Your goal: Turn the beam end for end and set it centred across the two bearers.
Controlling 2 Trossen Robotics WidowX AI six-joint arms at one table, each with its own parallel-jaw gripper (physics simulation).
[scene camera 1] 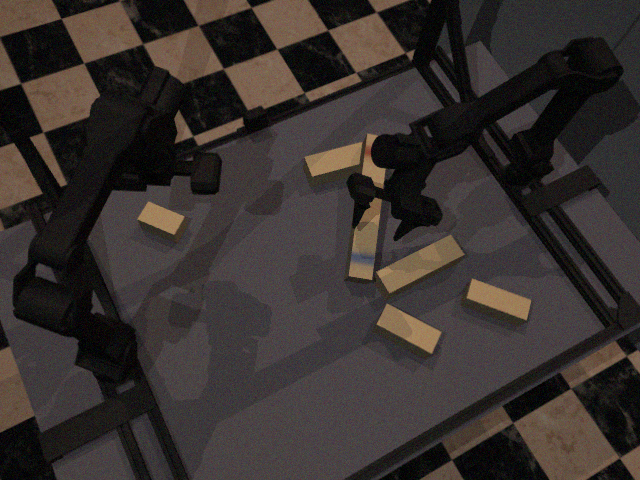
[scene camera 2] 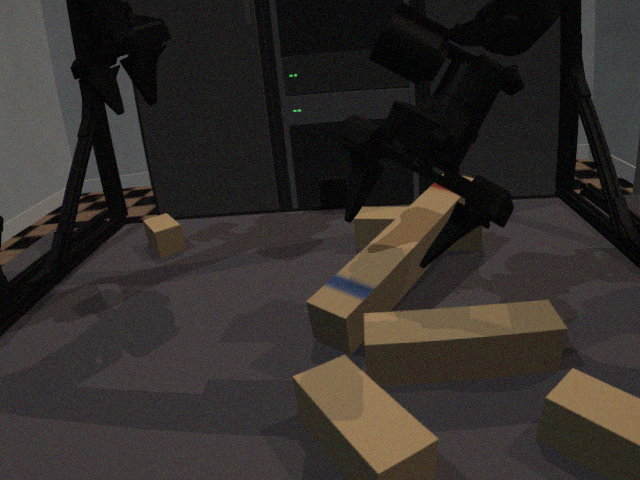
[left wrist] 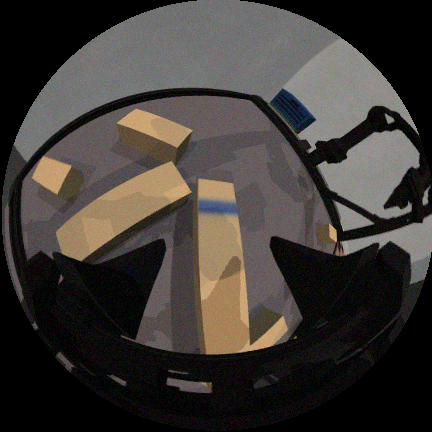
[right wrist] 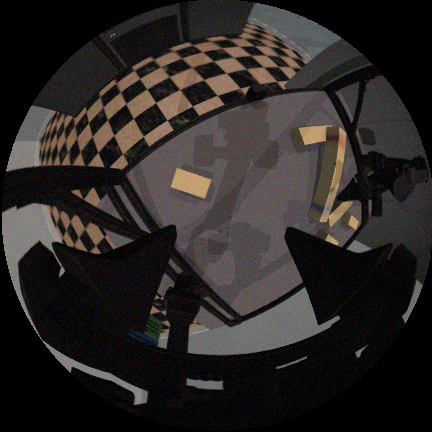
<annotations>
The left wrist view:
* left gripper: 218,243
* right gripper: 385,205
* beam: 220,298
</annotations>
